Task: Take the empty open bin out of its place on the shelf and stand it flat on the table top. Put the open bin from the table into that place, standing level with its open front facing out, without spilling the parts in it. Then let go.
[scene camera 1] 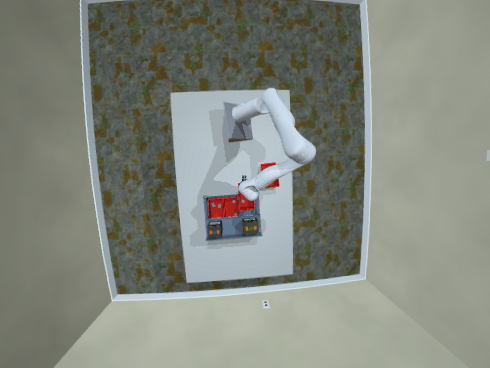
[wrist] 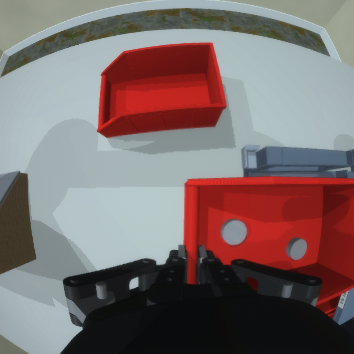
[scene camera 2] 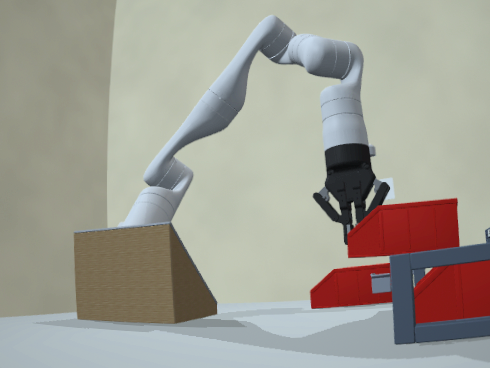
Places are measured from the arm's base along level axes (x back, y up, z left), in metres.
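Pixels of known places: gripper, between the fingertips: [wrist: 190, 254] [scene camera 2: 356, 248]; arm's base, origin of its link: [scene camera 1: 237, 115] [scene camera 2: 127, 264].
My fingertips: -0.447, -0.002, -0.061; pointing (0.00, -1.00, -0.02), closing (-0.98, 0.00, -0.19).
Observation:
For each thing: its top centre in the pictures, then the offset to it from my fingertips, as dx, dy, dz. "spot": a spot on its surface instead.
- red open bin, a spot on its surface: [wrist: 265, 210] spot: -0.082, -0.016, +0.022
- empty red bin, a spot on its surface: [wrist: 160, 91] spot: +0.004, -0.103, +0.217
My gripper [scene camera 2: 351, 235] [wrist: 190, 254] is shut on the front lip of a red open bin [scene camera 1: 246, 204] [scene camera 2: 417, 227] [wrist: 265, 210]. The bin hangs about level at the height of the shelf's top rail, over the shelf's right end in scene camera 1. Grey round parts lie in it in the wrist view. The empty red bin [scene camera 1: 268, 168] [scene camera 2: 350, 289] [wrist: 160, 91] stands flat on the table beside the shelf. The grey-blue shelf [scene camera 1: 232, 227] [scene camera 2: 403, 300] [wrist: 305, 157] has its right-end place mostly hidden under the held bin.
Two red bins with parts [scene camera 1: 216, 206] [scene camera 2: 450, 295] stand in the shelf, left of the held bin in scene camera 1. Two dark boxes with orange marks [scene camera 1: 214, 230] [scene camera 1: 250, 227] stand at the shelf's back. The wedge-shaped arm base [scene camera 1: 241, 131] [scene camera 2: 125, 275] [wrist: 17, 225] stands on the table.

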